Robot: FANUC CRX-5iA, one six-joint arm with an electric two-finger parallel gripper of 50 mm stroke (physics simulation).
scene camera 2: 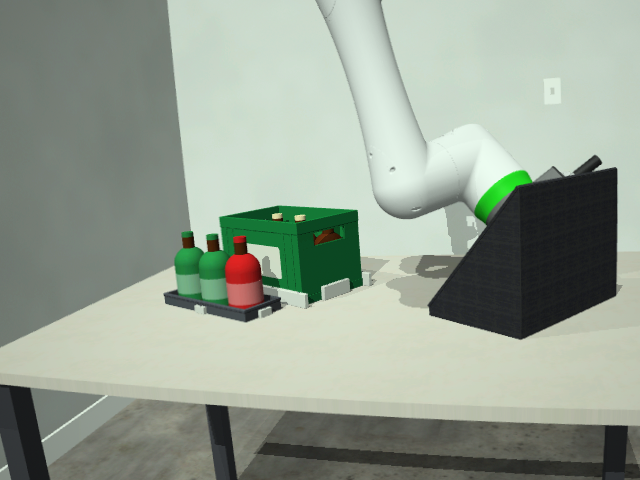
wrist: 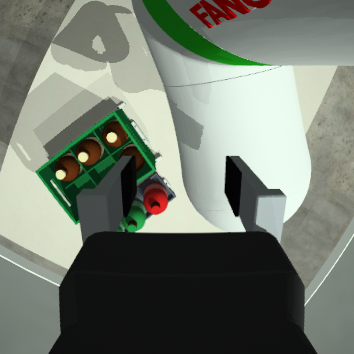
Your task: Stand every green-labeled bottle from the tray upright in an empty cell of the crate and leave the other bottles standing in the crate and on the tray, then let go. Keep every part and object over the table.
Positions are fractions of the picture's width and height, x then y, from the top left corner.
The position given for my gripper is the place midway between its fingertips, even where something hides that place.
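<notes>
You'd see my gripper (wrist: 0.51, 0.49) here, and there's a red bottle (scene camera 2: 0.38, 0.57) as well.
</notes>
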